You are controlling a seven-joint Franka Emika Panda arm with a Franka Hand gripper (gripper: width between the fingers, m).
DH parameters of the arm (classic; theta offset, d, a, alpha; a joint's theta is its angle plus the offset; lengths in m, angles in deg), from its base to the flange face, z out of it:
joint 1: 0 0.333 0 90
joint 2: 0 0 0 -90
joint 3: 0 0.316 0.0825 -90
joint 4: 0 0 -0.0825 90
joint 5: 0 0.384 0 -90
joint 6: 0 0 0.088 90
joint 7: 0 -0.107 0 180
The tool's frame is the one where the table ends.
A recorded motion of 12 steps. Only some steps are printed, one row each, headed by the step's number.
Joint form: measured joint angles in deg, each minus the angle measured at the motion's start. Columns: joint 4, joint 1, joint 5, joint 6, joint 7, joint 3, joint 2.
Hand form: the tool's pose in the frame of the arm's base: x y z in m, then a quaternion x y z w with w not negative. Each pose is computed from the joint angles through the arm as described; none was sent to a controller.
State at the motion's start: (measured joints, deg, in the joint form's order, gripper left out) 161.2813 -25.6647 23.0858 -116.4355 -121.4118 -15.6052 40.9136
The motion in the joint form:
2: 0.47 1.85 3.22 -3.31 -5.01 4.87 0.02
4: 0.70 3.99 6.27 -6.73 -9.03 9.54 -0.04
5: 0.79 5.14 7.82 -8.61 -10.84 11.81 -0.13
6: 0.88 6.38 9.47 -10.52 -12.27 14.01 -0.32
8: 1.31 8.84 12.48 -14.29 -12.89 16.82 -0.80
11: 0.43 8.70 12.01 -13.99 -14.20 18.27 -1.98
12: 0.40 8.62 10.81 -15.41 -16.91 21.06 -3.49
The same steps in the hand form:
2: 0.2761 -0.1554 0.3951 -0.06743 0.96433 0.20116 0.15830
4: 0.2955 -0.1282 0.3993 -0.06085 0.96686 0.18845 0.16116
5: 0.3044 -0.1142 0.4011 -0.05886 0.96765 0.18201 0.16450
6: 0.3127 -0.0995 0.4022 -0.05954 0.96788 0.17661 0.16871
8: 0.3239 -0.0769 0.4014 -0.06913 0.96613 0.16936 0.18205
11: 0.3298 -0.0711 0.4009 -0.07007 0.96888 0.16561 0.17012
12: 0.3358 -0.0601 0.3931 -0.06793 0.97477 0.14857 0.15213

